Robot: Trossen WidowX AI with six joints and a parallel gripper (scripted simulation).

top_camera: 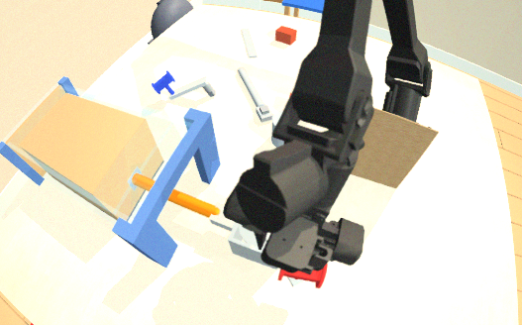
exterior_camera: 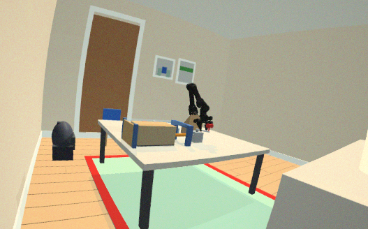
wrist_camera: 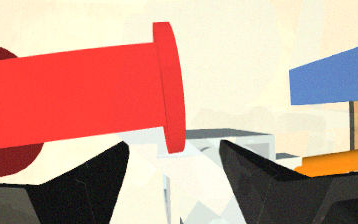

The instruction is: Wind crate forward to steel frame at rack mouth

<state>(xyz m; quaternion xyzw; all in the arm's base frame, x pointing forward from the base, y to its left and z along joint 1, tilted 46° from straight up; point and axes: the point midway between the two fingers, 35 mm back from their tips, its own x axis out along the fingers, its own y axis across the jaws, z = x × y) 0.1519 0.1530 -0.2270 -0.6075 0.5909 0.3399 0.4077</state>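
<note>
The winch handle is 10 mm behind my gripper tip and 10 mm above it. Also, from my gripper tip: grey winch 70 mm below, 50 mm to the right, 20 mm ahead; then blue steel frame 200 mm ahead, 60 mm to the right, 10 mm above; then red spool-shaped grip 40 mm above, 30 mm to the left, 30 mm behind.
</note>
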